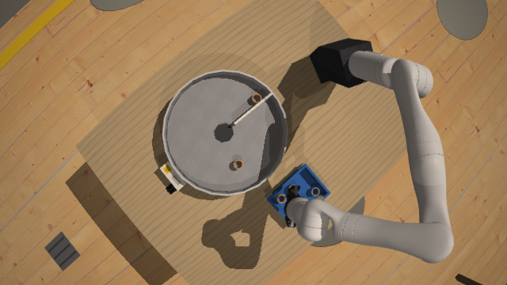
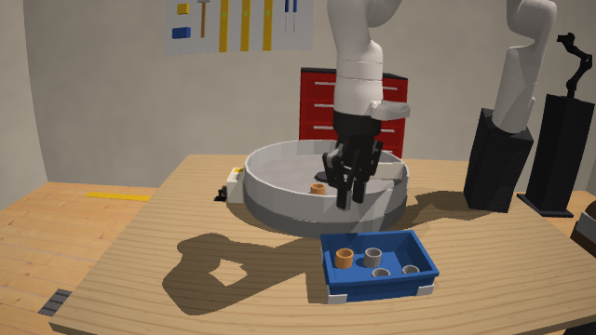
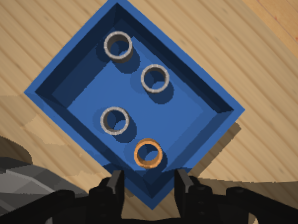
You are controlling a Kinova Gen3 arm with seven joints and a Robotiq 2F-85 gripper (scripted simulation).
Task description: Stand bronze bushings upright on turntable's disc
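Now: hand 12 cm above the blue crate, 6 cm past it and 2 cm to the right of it. Also, from my hand: grey turntable disc 30 cm to the right, 9 cm below, 6 cm ahead.
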